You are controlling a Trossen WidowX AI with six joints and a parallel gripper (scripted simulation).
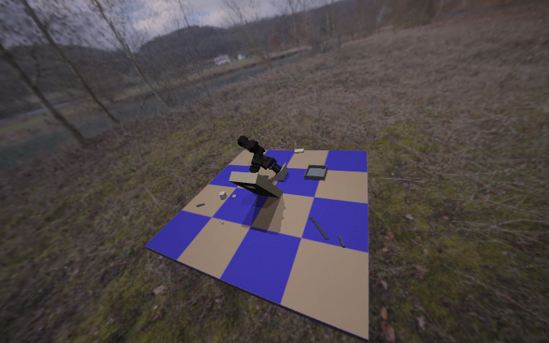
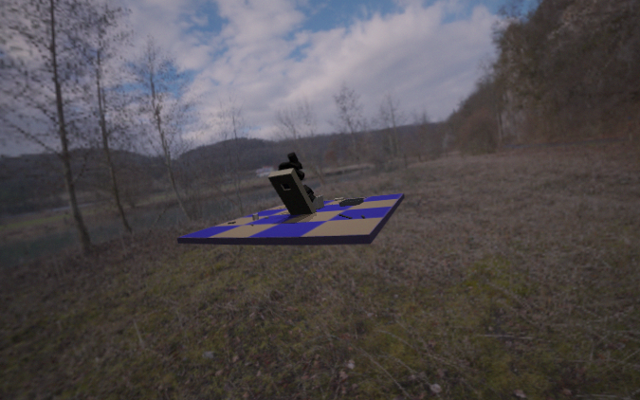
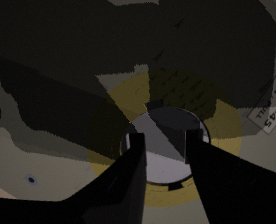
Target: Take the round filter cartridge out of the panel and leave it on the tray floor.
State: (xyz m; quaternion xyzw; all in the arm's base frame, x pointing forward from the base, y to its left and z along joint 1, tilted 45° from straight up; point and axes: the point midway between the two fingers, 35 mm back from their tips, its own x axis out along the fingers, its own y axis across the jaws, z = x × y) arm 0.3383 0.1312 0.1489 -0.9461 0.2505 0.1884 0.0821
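Now: the round grey filter cartridge 1 cm ahead of my gripper tip and 1 cm below it. From my gripper tip the other things lie so: square grey tray: 42 cm behind, 30 cm to the left, 24 cm below; tan service panel: 4 cm behind, 8 cm below.
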